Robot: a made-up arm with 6 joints.
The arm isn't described. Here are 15 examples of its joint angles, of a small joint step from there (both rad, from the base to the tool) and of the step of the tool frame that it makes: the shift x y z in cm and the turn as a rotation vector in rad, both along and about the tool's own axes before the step.
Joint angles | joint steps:
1: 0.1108 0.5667 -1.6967 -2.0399 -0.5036 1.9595 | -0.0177 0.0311 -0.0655 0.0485 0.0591 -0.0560
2: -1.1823 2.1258 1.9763 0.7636 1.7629 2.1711 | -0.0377 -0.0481 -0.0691 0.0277 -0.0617 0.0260
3: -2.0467 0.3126 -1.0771 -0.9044 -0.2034 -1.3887 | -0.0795 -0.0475 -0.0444 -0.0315 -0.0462 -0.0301
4: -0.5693 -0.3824 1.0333 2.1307 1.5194 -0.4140 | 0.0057 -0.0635 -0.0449 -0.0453 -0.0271 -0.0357
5: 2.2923 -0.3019 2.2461 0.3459 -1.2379 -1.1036 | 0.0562 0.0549 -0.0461 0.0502 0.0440 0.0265
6: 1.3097 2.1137 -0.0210 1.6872 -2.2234 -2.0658 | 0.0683 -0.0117 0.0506 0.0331 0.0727 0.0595
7: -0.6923 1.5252 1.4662 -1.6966 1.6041 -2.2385 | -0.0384 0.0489 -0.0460 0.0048 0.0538 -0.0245
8: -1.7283 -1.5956 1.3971 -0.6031 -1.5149 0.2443 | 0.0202 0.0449 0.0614 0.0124 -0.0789 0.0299
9: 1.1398 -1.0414 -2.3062 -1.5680 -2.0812 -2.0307 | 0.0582 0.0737 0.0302 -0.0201 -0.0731 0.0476
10: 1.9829 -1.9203 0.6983 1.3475 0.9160 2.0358 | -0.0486 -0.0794 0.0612 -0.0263 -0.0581 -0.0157
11: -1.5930 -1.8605 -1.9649 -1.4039 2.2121 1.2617 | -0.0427 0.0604 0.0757 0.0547 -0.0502 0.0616
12: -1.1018 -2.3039 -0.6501 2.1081 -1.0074 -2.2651 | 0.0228 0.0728 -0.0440 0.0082 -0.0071 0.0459
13: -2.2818 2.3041 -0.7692 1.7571 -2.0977 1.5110 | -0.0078 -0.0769 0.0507 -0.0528 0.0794 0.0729
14: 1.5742 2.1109 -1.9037 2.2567 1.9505 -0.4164 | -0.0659 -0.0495 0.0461 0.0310 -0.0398 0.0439
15: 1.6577 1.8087 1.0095 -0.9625 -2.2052 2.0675 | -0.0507 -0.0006 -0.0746 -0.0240 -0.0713 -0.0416
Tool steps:
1: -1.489 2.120 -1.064 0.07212 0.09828 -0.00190
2: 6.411 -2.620 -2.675 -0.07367 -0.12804 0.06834
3: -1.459 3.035 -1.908 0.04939 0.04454 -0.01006
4: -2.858 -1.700 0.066 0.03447 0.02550 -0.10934
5: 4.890 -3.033 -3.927 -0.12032 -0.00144 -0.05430
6: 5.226 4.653 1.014 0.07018 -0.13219 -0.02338
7: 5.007 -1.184 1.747 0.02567 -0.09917 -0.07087
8: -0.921 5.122 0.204 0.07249 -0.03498 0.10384
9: -0.641 -3.496 -0.156 -0.07018 0.04656 -0.00608
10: 0.179 -1.469 0.872 -0.06936 0.01062 0.00172
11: 4.304 1.084 0.654 -0.02588 -0.13991 0.08677
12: -1.758 2.400 1.226 0.05132 0.04311 0.08143
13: -4.814 0.228 -1.610 -0.02121 0.11641 0.02110
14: 1.533 3.910 3.268 0.09888 -0.05254 0.07345
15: -2.560 -4.884 0.383 -0.09170 0.02979 -0.05801
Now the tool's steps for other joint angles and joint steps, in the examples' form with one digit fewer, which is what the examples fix.
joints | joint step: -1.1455 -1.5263 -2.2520 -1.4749 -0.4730 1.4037 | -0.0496 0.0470 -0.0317 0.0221 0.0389 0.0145
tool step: -1.58 2.66 -1.03 0.0592 0.0701 -0.0035
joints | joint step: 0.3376 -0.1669 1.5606 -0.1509 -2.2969 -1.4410 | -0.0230 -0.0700 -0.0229 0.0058 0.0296 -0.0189
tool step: -3.12 -0.30 1.93 0.0027 0.0394 -0.0348
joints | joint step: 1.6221 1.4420 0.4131 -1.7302 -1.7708 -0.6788 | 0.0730 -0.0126 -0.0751 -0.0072 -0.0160 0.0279
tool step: -2.86 -2.44 -2.50 -0.0737 0.0007 0.0955
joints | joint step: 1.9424 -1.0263 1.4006 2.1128 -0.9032 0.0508 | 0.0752 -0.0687 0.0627 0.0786 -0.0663 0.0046
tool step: -4.52 2.68 -0.90 0.0017 -0.0113 0.0587
